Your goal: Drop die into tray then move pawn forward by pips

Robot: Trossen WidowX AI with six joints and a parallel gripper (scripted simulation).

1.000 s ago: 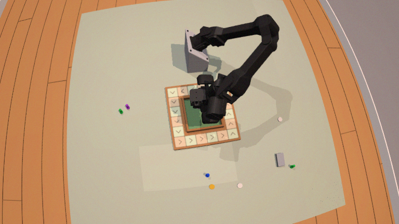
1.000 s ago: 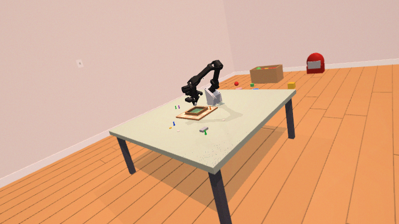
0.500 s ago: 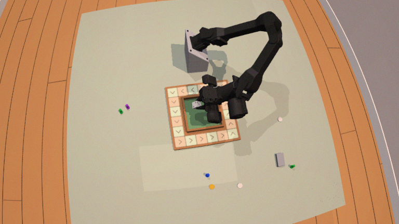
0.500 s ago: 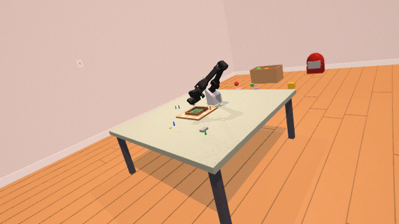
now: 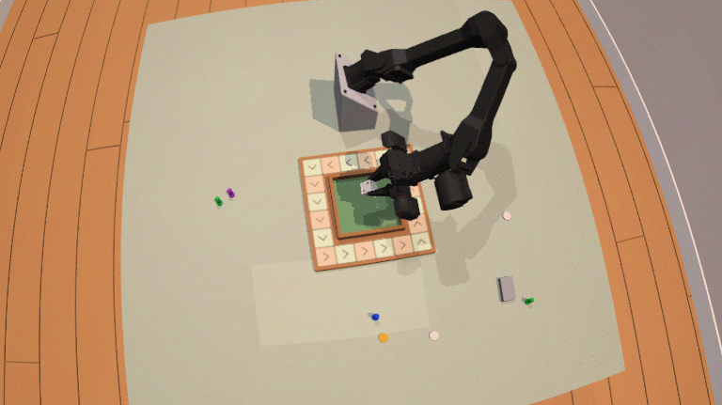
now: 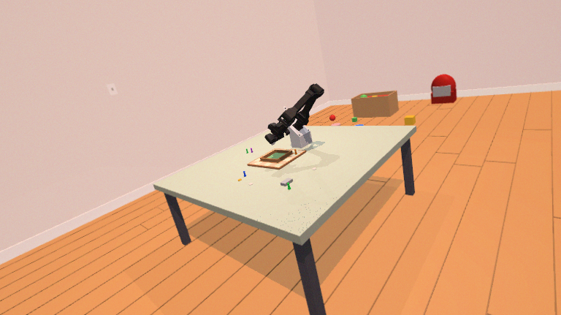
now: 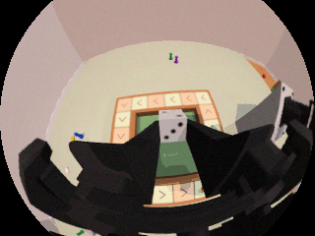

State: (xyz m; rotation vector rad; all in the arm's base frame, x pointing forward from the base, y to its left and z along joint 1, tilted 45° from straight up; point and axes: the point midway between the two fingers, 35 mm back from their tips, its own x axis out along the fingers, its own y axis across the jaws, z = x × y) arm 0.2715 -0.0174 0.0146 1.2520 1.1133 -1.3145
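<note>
The white die is right at my gripper tip. From my gripper tip the other things lie so: blue pawn 27 cm ahead, 3 cm to the right, 10 cm below; then green dice tray 11 cm below; then orange pawn 6 cm behind, 12 cm to the left, 9 cm below.
</note>
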